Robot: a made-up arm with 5 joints.
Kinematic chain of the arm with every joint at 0, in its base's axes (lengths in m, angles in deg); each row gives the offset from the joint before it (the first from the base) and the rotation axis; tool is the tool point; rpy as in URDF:
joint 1: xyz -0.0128 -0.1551 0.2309 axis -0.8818 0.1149 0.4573
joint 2: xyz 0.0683 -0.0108 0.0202 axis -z
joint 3: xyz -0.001 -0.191 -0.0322 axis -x
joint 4: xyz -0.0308 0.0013 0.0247 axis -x
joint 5: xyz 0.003 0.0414 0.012 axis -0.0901 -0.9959 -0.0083
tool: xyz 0.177 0.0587 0.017 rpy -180 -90 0
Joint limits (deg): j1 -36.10..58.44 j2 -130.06..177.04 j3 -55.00..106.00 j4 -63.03..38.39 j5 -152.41..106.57
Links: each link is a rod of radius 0.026 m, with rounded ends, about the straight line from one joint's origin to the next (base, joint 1, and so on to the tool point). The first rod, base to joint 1, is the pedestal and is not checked.
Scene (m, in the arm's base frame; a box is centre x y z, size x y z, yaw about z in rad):
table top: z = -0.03
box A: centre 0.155 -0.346 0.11 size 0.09 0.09 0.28 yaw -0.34
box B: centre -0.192 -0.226 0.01 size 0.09 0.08 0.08 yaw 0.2
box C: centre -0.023 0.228 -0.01 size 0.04 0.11 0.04 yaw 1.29
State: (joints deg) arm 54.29 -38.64 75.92 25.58 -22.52
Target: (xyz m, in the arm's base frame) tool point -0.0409 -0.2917 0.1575
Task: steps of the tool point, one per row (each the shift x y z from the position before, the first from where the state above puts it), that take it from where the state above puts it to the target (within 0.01 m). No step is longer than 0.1 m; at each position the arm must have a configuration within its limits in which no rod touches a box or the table.
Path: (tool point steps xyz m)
1: 0.0267 -0.0393 0.0691
2: -0.0018 -0.0403 0.0781
3: -0.0316 -0.0364 0.0772
4: -0.0585 -0.0282 0.0669
5: -0.0790 -0.0173 0.0487
6: -0.0908 -0.0055 0.0252
7: -0.0930 0.0053 0.0001
8: 0.0073 -0.0719 -0.0547
9: 0.0015 -0.0416 -0.0790
10: -0.0051 -0.0038 -0.0865
11: -0.0111 0.0332 -0.0756
12: -0.0145 0.0611 -0.0488
13: -0.0150 0.0736 -0.0121

